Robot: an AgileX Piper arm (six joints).
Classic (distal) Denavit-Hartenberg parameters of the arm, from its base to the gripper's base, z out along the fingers. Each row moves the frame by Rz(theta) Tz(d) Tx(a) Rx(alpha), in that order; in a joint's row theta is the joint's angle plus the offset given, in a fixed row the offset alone. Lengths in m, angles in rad.
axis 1: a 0  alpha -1.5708  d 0.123  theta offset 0
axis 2: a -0.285  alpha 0  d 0  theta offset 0.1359
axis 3: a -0.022  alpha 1.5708  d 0  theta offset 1.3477
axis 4: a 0  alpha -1.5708  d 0.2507  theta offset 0
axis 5: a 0  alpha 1.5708  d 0  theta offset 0
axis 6: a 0  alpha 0  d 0.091  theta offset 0
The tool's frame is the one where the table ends.
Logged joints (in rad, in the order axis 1, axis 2, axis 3, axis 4, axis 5, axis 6), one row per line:
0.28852, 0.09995, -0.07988, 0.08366, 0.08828, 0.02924
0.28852, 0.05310, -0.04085, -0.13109, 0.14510, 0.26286
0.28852, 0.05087, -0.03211, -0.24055, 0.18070, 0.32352
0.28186, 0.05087, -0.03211, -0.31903, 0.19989, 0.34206
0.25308, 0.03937, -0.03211, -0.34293, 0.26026, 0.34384
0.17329, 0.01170, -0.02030, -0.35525, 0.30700, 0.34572
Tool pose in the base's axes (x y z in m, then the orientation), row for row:
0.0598, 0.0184, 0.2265, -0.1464, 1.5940, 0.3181
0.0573, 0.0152, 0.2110, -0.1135, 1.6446, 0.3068
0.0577, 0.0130, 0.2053, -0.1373, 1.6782, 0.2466
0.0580, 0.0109, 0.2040, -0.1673, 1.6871, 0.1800
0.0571, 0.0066, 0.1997, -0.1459, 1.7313, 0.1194
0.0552, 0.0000, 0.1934, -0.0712, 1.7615, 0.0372
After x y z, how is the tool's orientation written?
As a rotation vector, in radians.
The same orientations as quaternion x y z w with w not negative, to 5 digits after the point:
-0.06534, 0.71145, 0.14198, 0.68514
-0.05033, 0.72929, 0.13605, 0.66865
-0.06066, 0.74145, 0.10895, 0.65932
-0.07388, 0.74503, 0.07949, 0.65814
-0.06407, 0.76033, 0.05244, 0.64424
-0.03116, 0.77100, 0.01628, 0.63587

